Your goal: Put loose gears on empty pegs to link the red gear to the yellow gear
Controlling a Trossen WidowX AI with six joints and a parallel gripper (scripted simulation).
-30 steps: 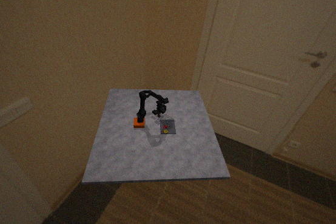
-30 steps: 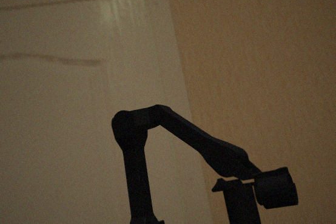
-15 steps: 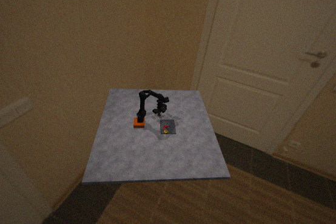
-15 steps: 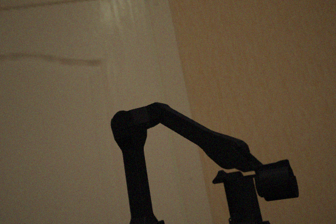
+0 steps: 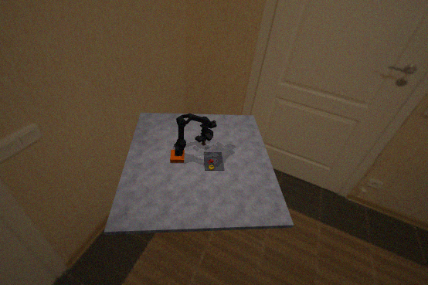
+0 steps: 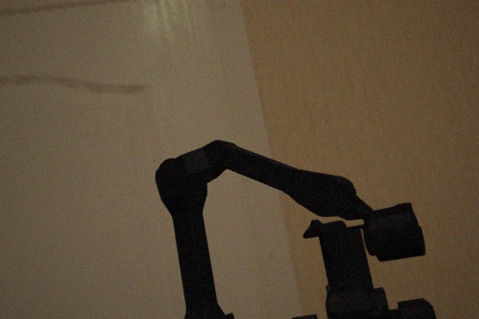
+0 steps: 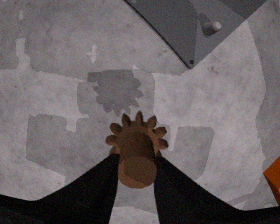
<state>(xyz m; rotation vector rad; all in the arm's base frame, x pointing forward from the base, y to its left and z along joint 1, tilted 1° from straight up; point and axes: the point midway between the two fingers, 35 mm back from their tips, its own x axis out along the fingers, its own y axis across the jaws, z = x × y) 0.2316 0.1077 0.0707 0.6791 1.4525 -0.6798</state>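
Now: the red gear 6 cm ahead of my gripper tip, 18 cm to the right of it and 6 cm below it. From my gripper tip the other things lie so: brown gear 1 cm below; then red arrow 3 cm ahead, 19 cm to the right, 6 cm below.
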